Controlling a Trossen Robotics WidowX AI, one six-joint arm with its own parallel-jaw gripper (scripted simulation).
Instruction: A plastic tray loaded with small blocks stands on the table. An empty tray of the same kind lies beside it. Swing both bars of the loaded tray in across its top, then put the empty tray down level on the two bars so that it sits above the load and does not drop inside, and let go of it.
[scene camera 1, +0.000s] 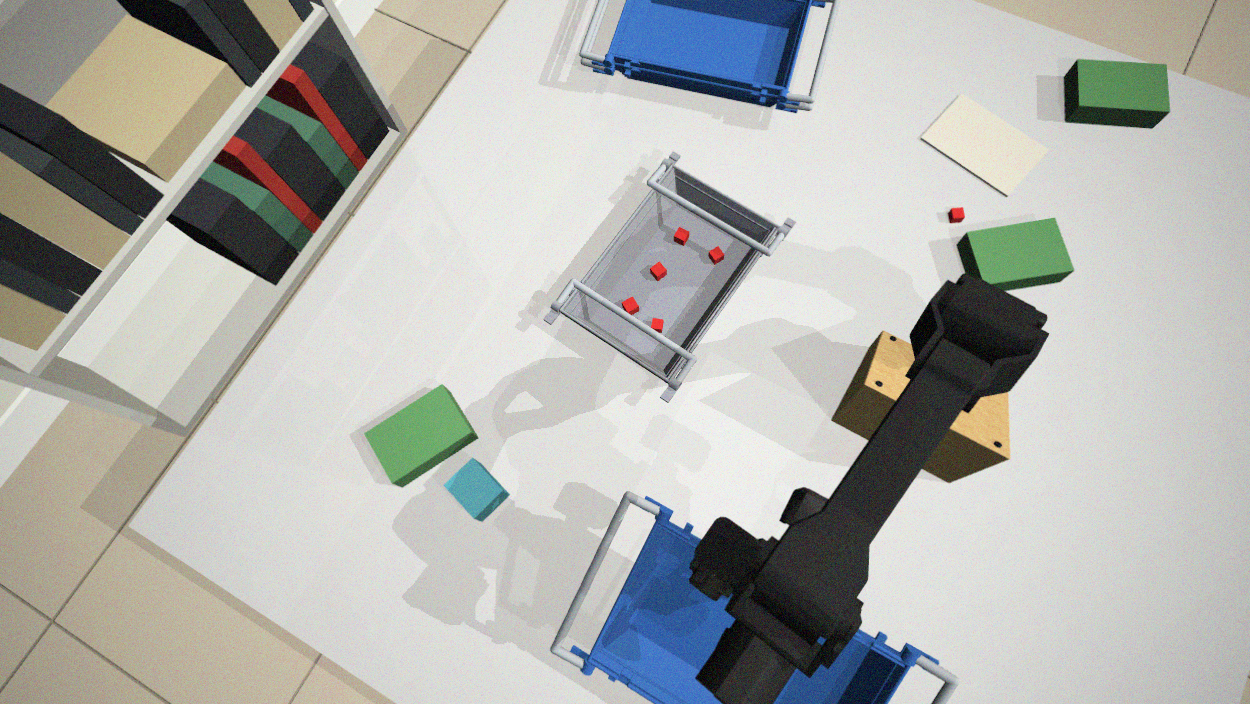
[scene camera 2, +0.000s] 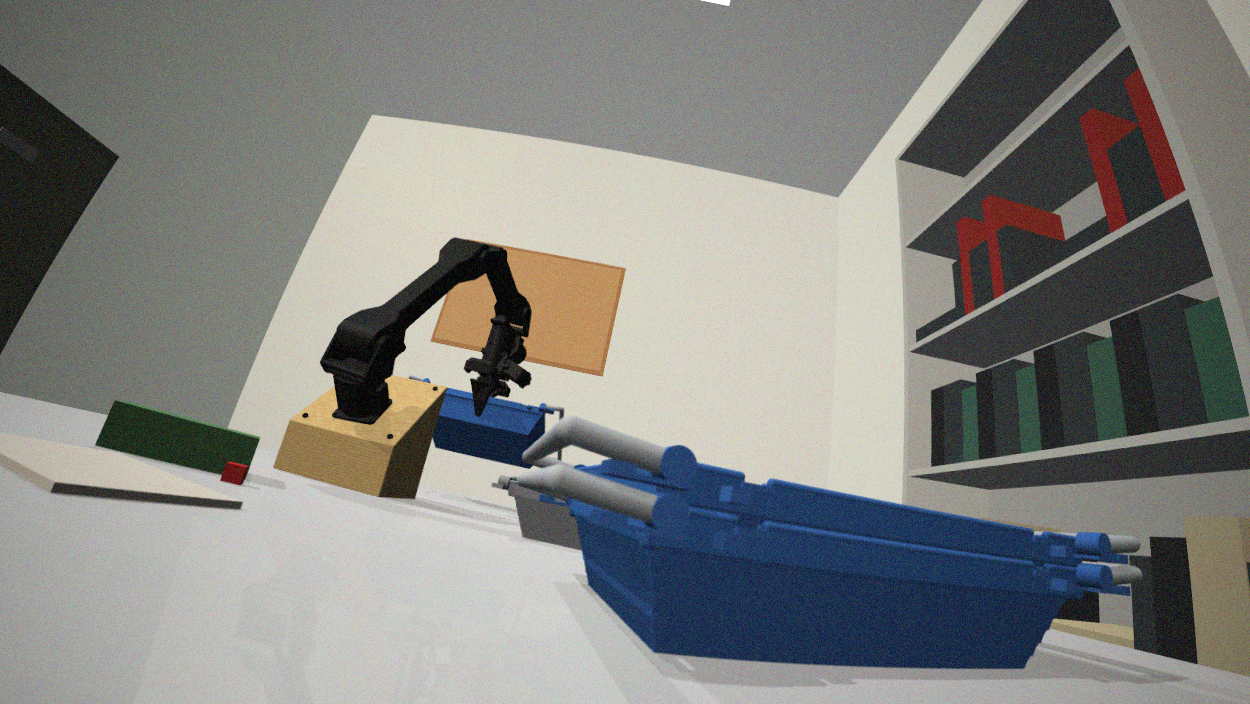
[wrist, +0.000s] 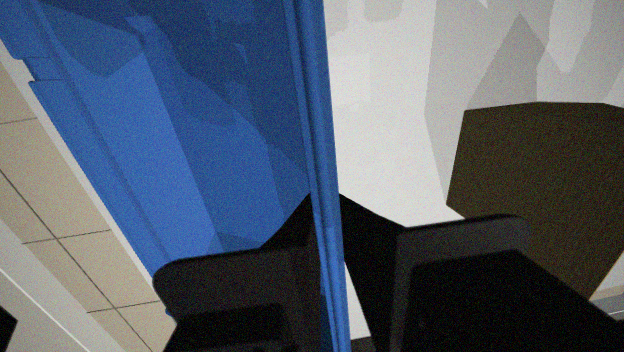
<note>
I see my gripper (scene camera 1: 773, 588), a blue tray (scene camera 1: 661, 630), a teal block (scene camera 1: 476, 489) and a cream plate (scene camera 1: 995, 152).
The blue tray also shows in scene camera 2 (scene camera 2: 506, 429) and in the wrist view (wrist: 201, 134). My gripper is seen too in scene camera 2 (scene camera 2: 478, 416) and in the wrist view (wrist: 321, 198). The wrist view does not show the teal block: it is out of frame. The wrist view misses the cream plate: it is out of frame.
</note>
